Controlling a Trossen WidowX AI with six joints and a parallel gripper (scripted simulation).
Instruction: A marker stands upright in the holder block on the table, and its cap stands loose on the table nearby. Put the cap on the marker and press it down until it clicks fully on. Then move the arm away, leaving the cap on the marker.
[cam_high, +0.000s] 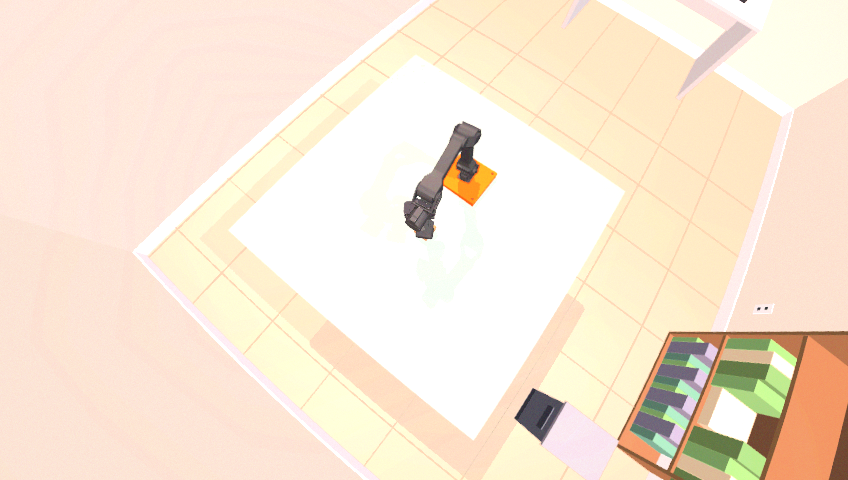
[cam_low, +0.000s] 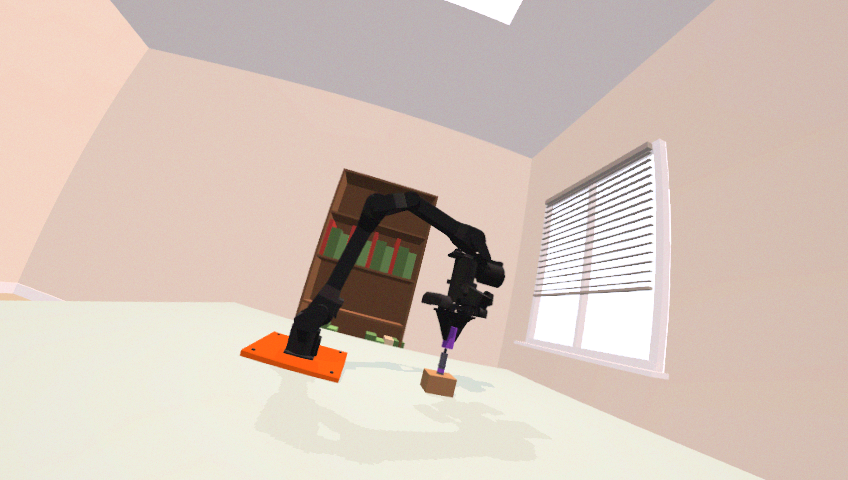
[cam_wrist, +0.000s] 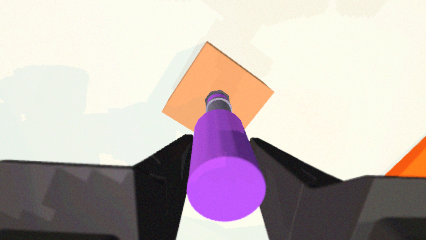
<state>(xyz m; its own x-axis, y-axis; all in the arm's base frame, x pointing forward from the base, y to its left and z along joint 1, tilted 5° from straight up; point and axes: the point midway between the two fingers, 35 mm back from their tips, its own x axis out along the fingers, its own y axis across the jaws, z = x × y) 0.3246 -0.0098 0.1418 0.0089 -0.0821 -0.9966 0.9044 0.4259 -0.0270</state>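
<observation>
The dark marker lies 4 cm below my gripper tip. Also, from my gripper tip: tan holder block (10 cm below); then purple cap (1 cm above).
</observation>
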